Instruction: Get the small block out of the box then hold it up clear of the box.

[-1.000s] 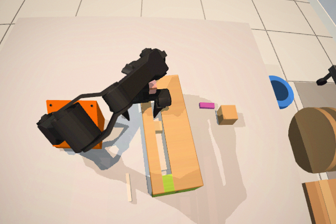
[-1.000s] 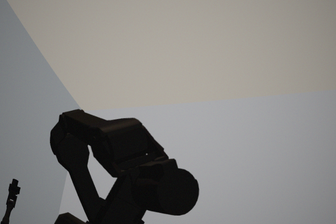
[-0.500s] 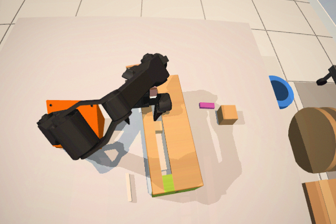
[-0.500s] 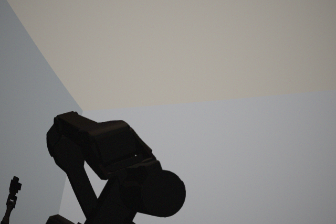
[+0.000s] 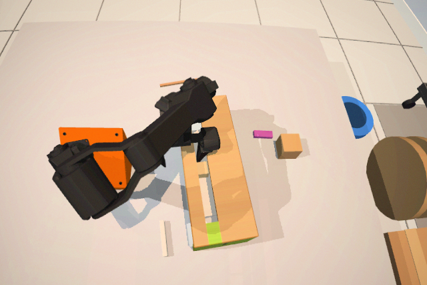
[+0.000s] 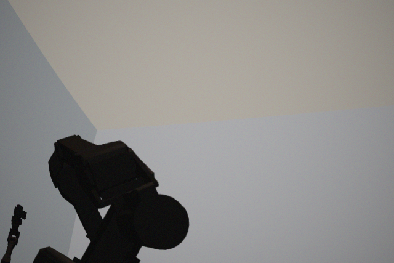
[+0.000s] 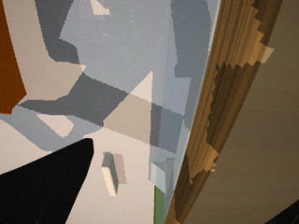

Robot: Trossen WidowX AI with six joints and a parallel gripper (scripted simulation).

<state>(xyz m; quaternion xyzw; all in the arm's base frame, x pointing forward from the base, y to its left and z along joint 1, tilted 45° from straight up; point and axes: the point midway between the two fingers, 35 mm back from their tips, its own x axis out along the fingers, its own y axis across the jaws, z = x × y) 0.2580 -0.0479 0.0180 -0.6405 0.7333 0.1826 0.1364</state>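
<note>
The olive-tan block lies 5 cm ahead of my gripper tip and 2 cm to the right of it. Also, from my gripper tip: box: 4 cm ahead, 2 cm to the right, 2 cm below; then thin brown stick: 4 cm ahead, 33 cm to the left, 8 cm below.
</note>
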